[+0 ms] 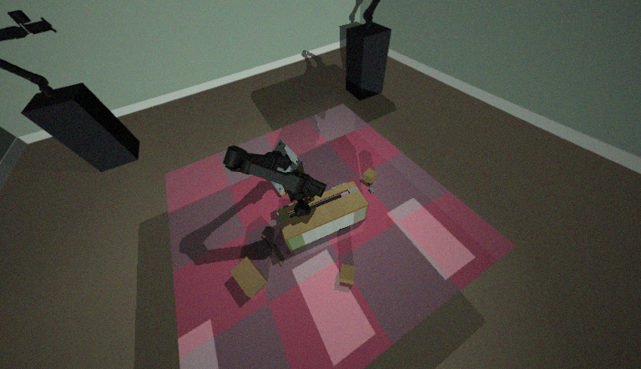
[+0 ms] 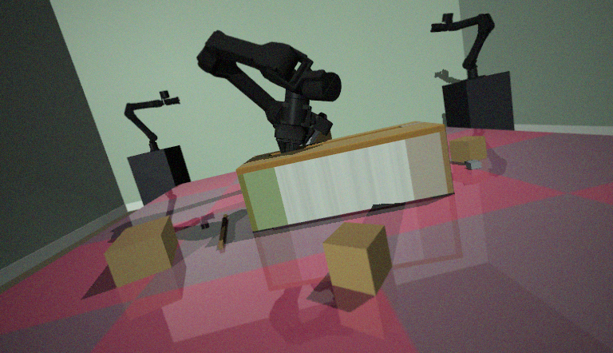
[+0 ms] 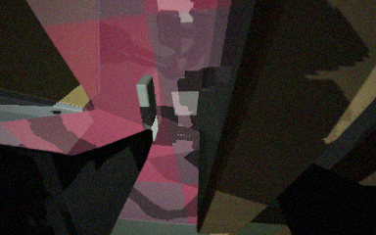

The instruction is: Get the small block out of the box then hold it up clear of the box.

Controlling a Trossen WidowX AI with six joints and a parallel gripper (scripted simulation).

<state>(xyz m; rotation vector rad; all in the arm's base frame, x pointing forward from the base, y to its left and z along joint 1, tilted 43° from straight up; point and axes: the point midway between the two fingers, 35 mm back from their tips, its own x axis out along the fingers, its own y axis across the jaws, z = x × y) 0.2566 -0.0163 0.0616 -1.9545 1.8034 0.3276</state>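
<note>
The green block lies 5 cm ahead of my gripper tip, 3 cm to the right of it and 1 cm below it. The rest, counted from my gripper tip: box (4 cm ahead, 11 cm to the left, 3 cm below); then grey piece (5 cm ahead, 41 cm to the left, 8 cm below); then thin stick (9 cm ahead, 16 cm to the right, 8 cm below).
</note>
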